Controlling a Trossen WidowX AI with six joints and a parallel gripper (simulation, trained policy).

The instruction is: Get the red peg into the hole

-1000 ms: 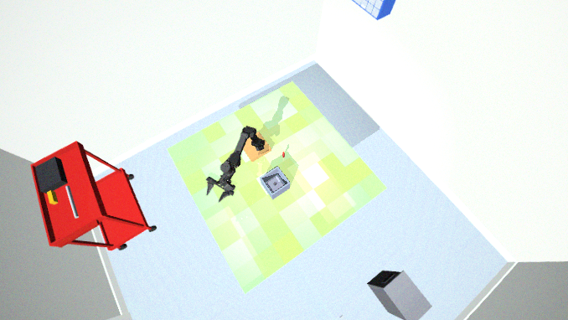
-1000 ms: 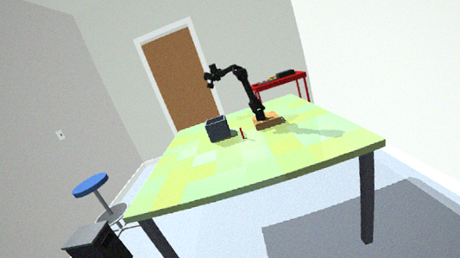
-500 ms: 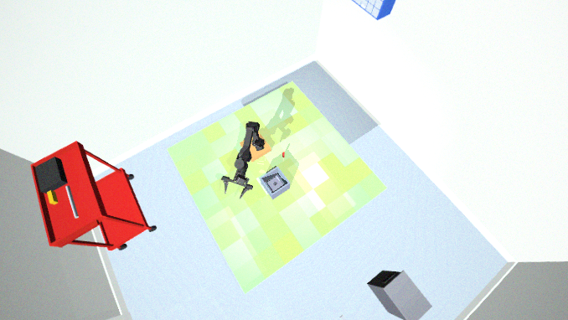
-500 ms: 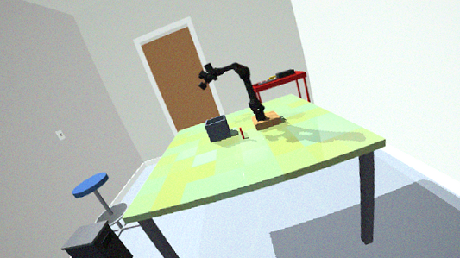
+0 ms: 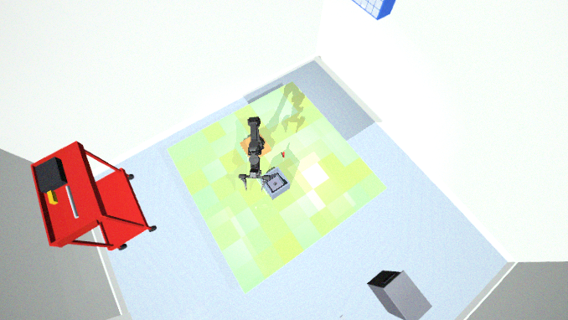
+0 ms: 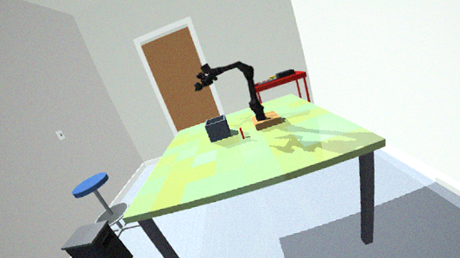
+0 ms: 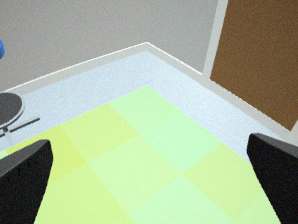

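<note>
Now: the red peg 30 cm behind my gripper tip, 32 cm to the left of it and 35 cm below it.
</note>
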